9 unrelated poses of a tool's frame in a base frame.
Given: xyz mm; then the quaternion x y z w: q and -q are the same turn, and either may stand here.
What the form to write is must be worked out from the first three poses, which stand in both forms.
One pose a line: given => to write
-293 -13 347 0.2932 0.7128 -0.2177 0.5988 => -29.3 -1.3 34.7 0.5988 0.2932 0.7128 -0.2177
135 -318 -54 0.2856 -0.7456 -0.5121 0.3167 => 13.5 -31.8 -5.4 0.3167 0.2856 -0.7456 -0.5121
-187 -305 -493 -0.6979 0.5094 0.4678 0.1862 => -18.7 -30.5 -49.3 0.1862 -0.6979 0.5094 0.4678
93 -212 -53 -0.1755 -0.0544 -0.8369 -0.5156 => 9.3 -21.2 -5.3 0.5156 0.1755 0.0544 0.8369
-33 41 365 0.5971 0.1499 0.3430 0.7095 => -3.3 4.1 36.5 0.7095 0.5971 0.1499 0.3430
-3 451 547 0.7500 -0.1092 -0.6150 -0.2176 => -0.3 45.1 54.7 0.2176 -0.7500 0.1092 0.6150
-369 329 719 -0.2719 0.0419 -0.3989 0.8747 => -36.9 32.9 71.9 0.8747 -0.2719 0.0419 -0.3989
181 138 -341 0.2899 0.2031 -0.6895 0.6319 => 18.1 13.8 -34.1 0.6319 0.2899 0.2031 -0.6895
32 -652 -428 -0.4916 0.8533 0.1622 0.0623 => 3.2 -65.2 -42.8 0.0623 -0.4916 0.8533 0.1622
